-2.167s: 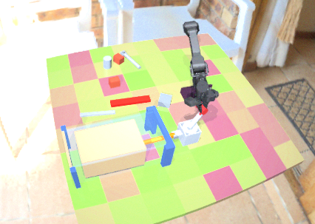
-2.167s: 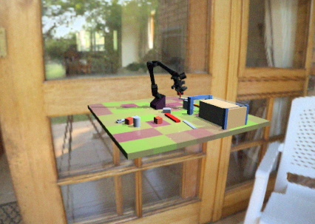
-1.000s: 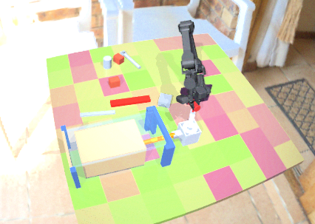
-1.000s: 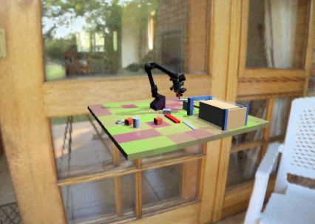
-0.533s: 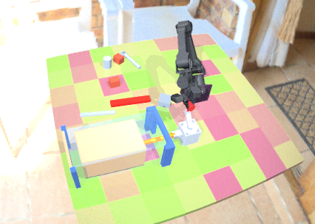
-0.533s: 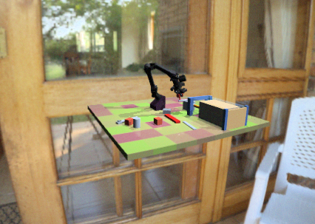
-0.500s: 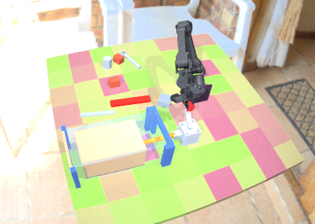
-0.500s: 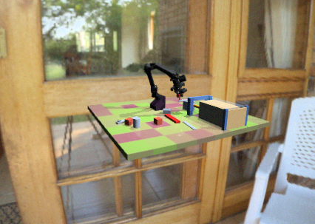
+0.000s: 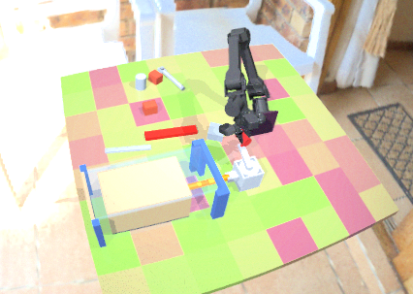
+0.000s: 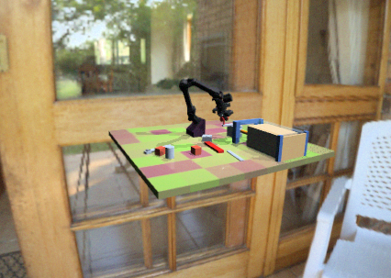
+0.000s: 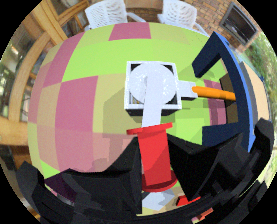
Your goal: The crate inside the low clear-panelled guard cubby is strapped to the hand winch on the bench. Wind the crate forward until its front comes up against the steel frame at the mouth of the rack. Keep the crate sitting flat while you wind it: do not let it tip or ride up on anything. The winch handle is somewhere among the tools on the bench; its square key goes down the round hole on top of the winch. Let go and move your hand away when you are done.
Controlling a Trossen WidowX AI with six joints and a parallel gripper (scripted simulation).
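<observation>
The winch handle lies 30 mm below my gripper tip, 20 mm to the left of it and 10 mm ahead of it. Also, from my gripper tip: grey block: 190 mm to the right, 120 mm below, 20 mm ahead; grey winch: 100 mm below, 80 mm to the left; red grip: 20 mm to the right.
</observation>
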